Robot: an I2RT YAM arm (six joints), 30 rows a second.
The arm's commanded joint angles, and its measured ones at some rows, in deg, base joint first. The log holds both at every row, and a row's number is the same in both.
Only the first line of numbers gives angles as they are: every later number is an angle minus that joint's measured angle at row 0.
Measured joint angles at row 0: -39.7, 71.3, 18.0, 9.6, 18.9, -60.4
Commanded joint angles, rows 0 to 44: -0.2, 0.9, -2.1, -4.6, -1.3, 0.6; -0.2, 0.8, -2.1, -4.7, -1.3, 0.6; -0.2, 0.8, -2.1, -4.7, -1.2, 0.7; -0.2, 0.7, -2.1, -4.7, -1.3, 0.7; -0.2, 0.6, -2.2, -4.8, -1.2, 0.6; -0.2, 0.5, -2.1, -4.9, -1.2, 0.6; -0.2, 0.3, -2.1, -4.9, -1.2, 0.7; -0.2, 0.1, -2.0, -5.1, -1.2, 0.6; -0.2, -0.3, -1.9, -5.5, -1.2, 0.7; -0.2, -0.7, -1.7, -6.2, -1.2, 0.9; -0.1, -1.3, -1.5, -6.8, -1.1, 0.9; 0.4, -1.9, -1.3, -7.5, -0.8, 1.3; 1.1, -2.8, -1.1, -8.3, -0.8, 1.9; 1.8, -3.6, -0.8, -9.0, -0.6, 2.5; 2.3, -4.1, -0.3, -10.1, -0.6, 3.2; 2.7, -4.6, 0.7, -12.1, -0.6, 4.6; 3.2, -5.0, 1.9, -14.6, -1.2, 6.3; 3.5, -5.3, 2.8, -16.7, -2.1, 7.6; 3.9, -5.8, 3.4, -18.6, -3.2, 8.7; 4.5, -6.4, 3.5, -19.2, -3.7, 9.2; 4.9, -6.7, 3.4, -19.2, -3.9, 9.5; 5.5, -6.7, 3.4, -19.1, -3.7, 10.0; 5.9, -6.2, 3.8, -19.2, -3.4, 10.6; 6.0, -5.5, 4.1, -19.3, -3.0, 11.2; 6.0, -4.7, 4.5, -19.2, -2.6, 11.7; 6.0, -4.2, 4.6, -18.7, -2.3, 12.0; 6.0, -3.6, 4.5, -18.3, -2.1, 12.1; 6.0, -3.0, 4.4, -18.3, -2.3, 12.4; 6.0, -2.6, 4.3, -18.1, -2.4, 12.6; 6.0, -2.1, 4.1, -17.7, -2.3, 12.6; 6.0, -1.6, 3.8, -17.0, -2.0, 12.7; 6.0, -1.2, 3.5, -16.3, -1.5, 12.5; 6.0, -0.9, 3.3, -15.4, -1.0, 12.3; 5.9, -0.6, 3.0, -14.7, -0.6, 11.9; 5.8, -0.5, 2.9, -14.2, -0.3, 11.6; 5.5, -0.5, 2.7, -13.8, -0.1, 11.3; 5.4, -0.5, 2.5, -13.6, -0.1, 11.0; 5.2, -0.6, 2.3, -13.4, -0.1, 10.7; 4.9, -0.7, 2.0, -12.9, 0.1, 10.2; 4.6, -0.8, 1.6, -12.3, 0.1, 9.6; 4.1, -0.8, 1.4, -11.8, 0.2, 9.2; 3.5, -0.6, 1.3, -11.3, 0.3, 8.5; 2.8, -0.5, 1.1, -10.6, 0.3, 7.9; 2.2, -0.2, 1.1, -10.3, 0.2, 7.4; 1.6, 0.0, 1.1, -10.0, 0.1, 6.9
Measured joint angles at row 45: 3.4, -1.1, 2.4, -10.7, -0.9, 8.8
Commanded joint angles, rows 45 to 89: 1.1, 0.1, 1.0, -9.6, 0.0, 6.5; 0.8, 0.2, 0.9, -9.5, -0.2, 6.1; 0.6, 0.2, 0.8, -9.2, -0.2, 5.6; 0.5, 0.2, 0.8, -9.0, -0.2, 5.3; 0.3, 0.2, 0.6, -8.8, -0.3, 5.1; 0.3, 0.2, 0.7, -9.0, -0.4, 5.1; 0.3, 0.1, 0.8, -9.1, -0.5, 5.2; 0.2, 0.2, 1.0, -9.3, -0.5, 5.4; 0.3, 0.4, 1.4, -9.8, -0.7, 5.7; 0.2, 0.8, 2.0, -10.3, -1.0, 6.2; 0.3, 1.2, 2.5, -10.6, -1.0, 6.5; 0.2, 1.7, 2.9, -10.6, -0.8, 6.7; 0.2, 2.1, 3.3, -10.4, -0.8, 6.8; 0.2, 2.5, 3.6, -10.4, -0.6, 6.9; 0.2, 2.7, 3.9, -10.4, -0.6, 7.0; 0.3, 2.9, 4.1, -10.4, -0.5, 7.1; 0.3, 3.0, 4.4, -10.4, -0.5, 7.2; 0.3, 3.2, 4.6, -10.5, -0.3, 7.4; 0.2, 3.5, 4.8, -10.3, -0.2, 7.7; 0.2, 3.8, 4.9, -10.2, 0.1, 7.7; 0.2, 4.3, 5.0, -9.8, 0.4, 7.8; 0.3, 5.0, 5.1, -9.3, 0.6, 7.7; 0.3, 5.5, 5.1, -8.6, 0.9, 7.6; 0.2, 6.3, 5.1, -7.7, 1.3, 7.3; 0.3, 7.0, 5.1, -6.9, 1.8, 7.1; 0.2, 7.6, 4.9, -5.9, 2.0, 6.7; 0.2, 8.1, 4.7, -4.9, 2.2, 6.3; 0.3, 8.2, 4.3, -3.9, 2.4, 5.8; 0.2, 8.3, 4.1, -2.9, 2.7, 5.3; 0.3, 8.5, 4.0, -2.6, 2.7, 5.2; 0.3, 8.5, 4.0, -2.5, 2.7, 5.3; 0.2, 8.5, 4.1, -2.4, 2.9, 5.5; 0.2, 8.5, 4.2, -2.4, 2.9, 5.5; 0.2, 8.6, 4.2, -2.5, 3.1, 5.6; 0.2, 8.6, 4.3, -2.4, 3.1, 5.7; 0.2, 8.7, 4.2, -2.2, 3.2, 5.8; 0.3, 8.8, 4.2, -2.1, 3.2, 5.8; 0.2, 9.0, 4.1, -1.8, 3.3, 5.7; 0.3, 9.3, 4.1, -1.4, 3.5, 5.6; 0.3, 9.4, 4.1, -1.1, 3.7, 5.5; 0.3, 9.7, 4.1, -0.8, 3.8, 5.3; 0.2, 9.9, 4.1, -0.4, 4.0, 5.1; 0.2, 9.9, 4.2, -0.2, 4.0, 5.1; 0.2, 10.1, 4.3, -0.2, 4.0, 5.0; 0.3, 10.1, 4.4, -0.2, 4.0, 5.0
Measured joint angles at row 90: 0.7, 8.0, 5.1, -1.1, 3.8, 5.4
